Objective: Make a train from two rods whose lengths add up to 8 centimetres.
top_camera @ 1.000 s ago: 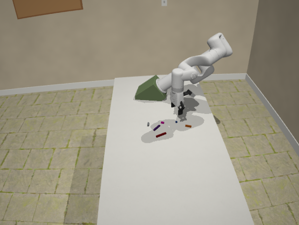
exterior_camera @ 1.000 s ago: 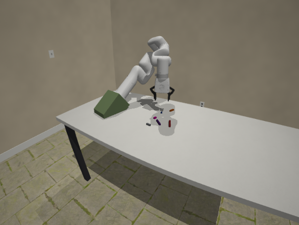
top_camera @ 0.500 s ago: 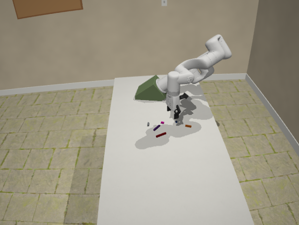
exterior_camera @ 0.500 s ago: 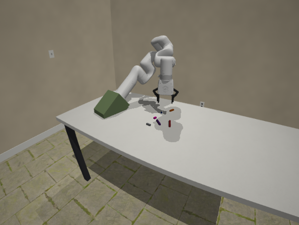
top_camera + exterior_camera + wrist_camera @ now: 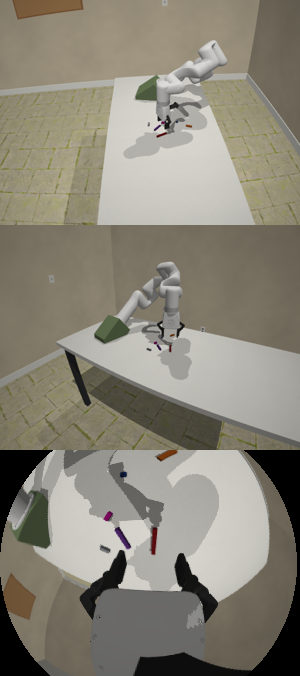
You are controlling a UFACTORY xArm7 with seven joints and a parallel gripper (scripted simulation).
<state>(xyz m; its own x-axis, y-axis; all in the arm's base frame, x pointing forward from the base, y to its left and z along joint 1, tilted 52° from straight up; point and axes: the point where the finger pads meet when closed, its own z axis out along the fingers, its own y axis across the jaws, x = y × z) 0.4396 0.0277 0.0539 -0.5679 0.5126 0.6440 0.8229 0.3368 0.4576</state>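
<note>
My hand is 10 mm short of the red rod, 10 mm to the left of it and 90 mm above it. Round my hand: magenta rod: 110 mm behind, 10 mm to the right, 90 mm below; grey rod: 80 mm behind, 110 mm to the right, 90 mm below; purple rod: 50 mm behind, 50 mm to the right, 90 mm below.
</note>
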